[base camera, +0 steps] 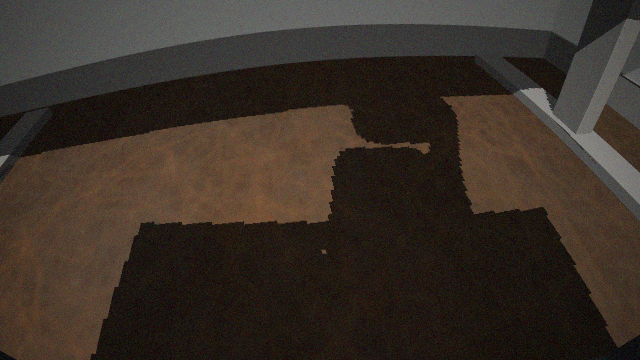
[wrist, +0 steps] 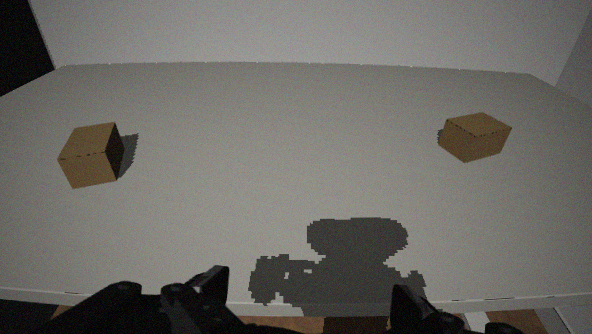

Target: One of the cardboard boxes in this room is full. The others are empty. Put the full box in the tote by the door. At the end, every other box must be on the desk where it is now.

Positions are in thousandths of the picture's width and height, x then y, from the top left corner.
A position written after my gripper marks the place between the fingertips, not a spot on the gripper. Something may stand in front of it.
In view: my gripper (wrist: 521,882), a desk (base camera: 937,162) and a grey wall (base camera: 91,162).
The desk also shows in the wrist view (wrist: 541,555). The grey wall also shows in the wrist view (wrist: 921,139).
